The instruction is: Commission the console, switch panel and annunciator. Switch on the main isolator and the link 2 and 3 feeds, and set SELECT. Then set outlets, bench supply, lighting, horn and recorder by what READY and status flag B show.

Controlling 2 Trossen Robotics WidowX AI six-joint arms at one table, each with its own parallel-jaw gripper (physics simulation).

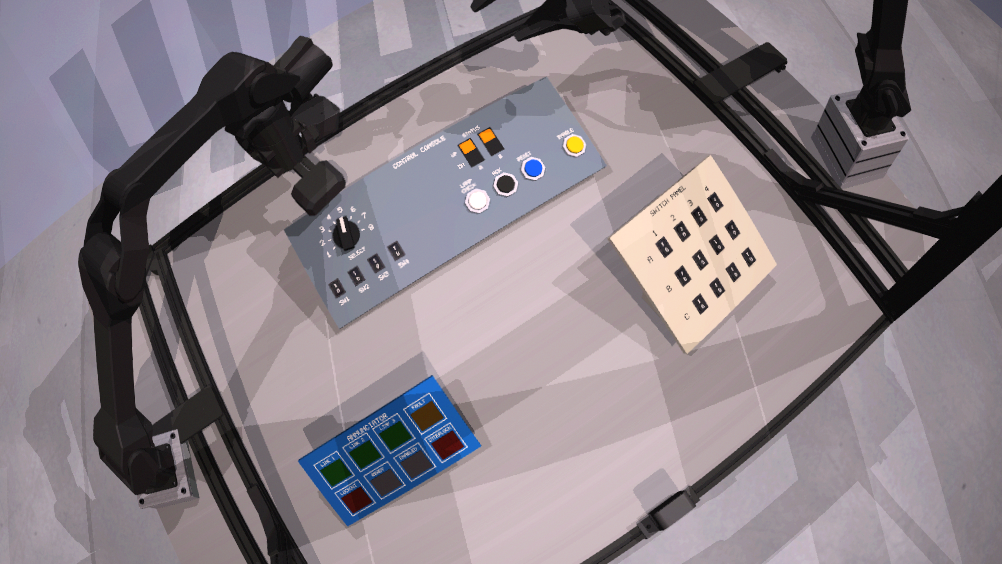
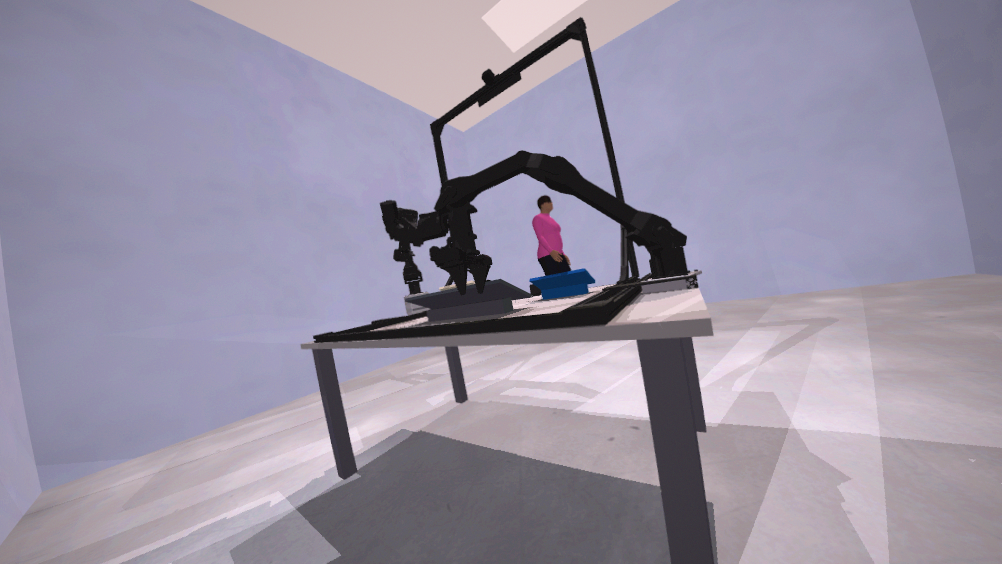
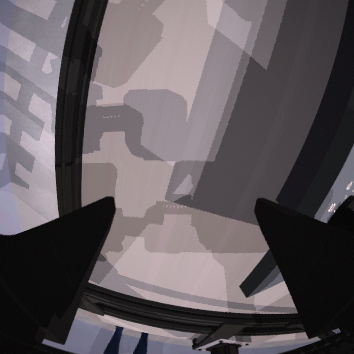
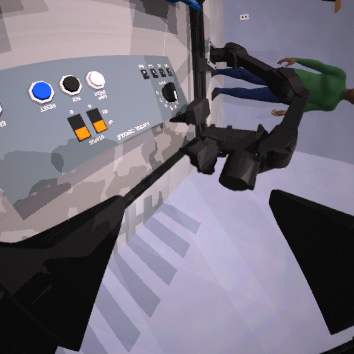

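Where they show: left gripper, between the fingertips: (image 2: 472, 294) (image 3: 185, 204) (image 4: 174, 134); right gripper, between the fingertips: (image 1: 495, 24) (image 2: 415, 242) (image 4: 197, 199); left arm's base, origin of its link: (image 1: 157, 469) (image 2: 671, 275) (image 3: 222, 346) (image 4: 212, 54); right arm's base, origin of its link: (image 1: 870, 116) (image 2: 415, 294).
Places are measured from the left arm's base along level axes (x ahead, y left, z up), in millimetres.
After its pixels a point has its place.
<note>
The grey console (image 1: 420, 210) {x 485, y 214, z 37 mm} (image 2: 506, 290) {x 341, y 199, z 34 mm} (image 4: 30, 145) {x 664, y 286, z 48 mm} has its SELECT knob (image 1: 345, 233) {x 387, y 204, z 64 mm} (image 4: 171, 92) {x 393, y 211, z 64 mm} pointing about at 5. Status flags A (image 1: 471, 152) {x 570, y 265, z 50 mm} and B (image 1: 490, 141) {x 598, y 273, z 50 mm} both show orange in their upper halves. Its small switches are too small to read. The beige switch panel (image 1: 694, 332) {x 748, y -50, z 15 mm} carries three rows of rockers, also unreadable. On the blue annunciator (image 1: 420, 388) {x 424, y -12, z 53 mm} (image 2: 564, 281) {x 347, y -68, z 24 mm}, READY (image 1: 384, 482) {x 343, y -100, z 21 mm} and the other tiles look dim. My left gripper (image 2: 470, 288) {x 337, y 312, z 42 mm} (image 3: 185, 204) {x 337, y 312, z 42 mm} is open and empty by the console's SELECT end. My right gripper (image 1: 496, 21) {x 634, y 298, z 243 mm} (image 4: 197, 199) {x 634, y 298, z 243 mm} is open and empty, beyond the console's far edge.
The console's white lamp check (image 1: 477, 201) {x 556, y 200, z 35 mm}, black ACK (image 1: 505, 184) {x 597, y 211, z 35 mm}, blue RESET (image 1: 532, 168) {x 637, y 221, z 35 mm} and yellow ENABLE (image 1: 574, 145) {x 701, y 237, z 35 mm} buttons are in a row. Black frame rails (image 1: 701, 483) {x 699, y -229, z -32 mm} border the work area. A person in pink (image 2: 550, 238) stands behind the table.
</note>
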